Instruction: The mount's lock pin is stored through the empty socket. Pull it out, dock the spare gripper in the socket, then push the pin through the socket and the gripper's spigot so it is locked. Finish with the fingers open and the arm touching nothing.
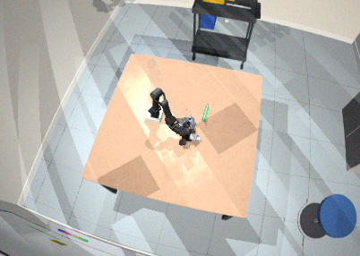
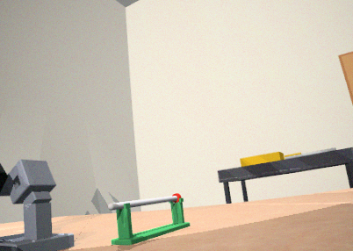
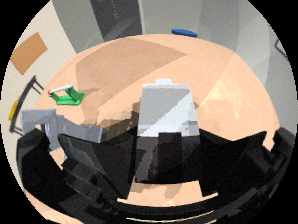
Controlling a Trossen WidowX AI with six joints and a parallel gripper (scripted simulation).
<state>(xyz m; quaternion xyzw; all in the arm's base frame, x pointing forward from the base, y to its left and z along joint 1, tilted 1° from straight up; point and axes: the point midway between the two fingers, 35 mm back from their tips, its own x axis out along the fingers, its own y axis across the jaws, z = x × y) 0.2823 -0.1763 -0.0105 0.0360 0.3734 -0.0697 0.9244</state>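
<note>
The socket lies 30 mm behind my gripper tip, 130 mm to the left of it and 30 mm above it. The rest, counted from my gripper tip: spare gripper: 10 mm above; green cradle: 100 mm ahead, 230 mm to the left.
</note>
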